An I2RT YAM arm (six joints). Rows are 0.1 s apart.
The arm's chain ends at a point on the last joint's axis. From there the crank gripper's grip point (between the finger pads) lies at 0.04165 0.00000 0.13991 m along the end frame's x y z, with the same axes.
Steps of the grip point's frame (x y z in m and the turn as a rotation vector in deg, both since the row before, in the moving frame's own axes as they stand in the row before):
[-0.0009 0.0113 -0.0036 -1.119 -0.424 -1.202]
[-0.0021 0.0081 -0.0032 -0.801 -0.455 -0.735]
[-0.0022 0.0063 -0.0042 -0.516 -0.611 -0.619]
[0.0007 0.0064 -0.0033 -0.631 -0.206 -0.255]
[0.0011 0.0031 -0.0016 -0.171 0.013 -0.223]
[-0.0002 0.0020 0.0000 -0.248 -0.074 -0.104]
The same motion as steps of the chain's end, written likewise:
[0.0001 0.0094 -0.0039 -1.119 -0.424 -1.202]
[-0.0010 0.0067 -0.0035 -0.801 -0.455 -0.735]
[-0.0007 0.0055 -0.0046 -0.516 -0.611 -0.619]
[0.0012 0.0050 -0.0034 -0.631 -0.206 -0.255]
[0.0011 0.0028 -0.0016 -0.171 0.013 -0.223]
[0.0000 0.0015 -0.0001 -0.248 -0.074 -0.104]

